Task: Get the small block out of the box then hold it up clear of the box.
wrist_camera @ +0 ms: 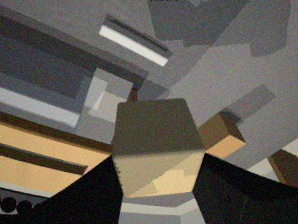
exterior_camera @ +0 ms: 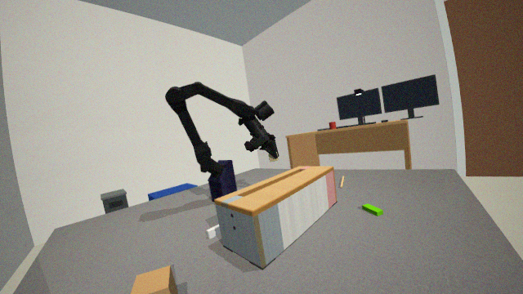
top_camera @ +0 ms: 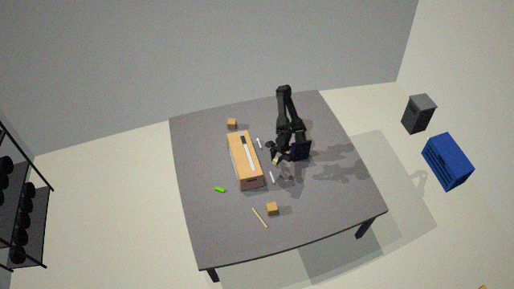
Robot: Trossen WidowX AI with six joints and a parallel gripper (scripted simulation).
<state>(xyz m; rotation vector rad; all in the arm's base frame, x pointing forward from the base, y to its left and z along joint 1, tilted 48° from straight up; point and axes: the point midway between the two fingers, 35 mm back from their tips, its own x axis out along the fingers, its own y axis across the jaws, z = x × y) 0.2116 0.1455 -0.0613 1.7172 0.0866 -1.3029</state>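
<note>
Right now the small tan block is 1 cm behind my gripper tip and 1 cm to the right of it. Also, from my gripper tip: long box: 12 cm ahead, 15 cm to the right, 11 cm below; then wooden stick: 15 cm ahead, 26 cm to the left, 17 cm below.
</note>
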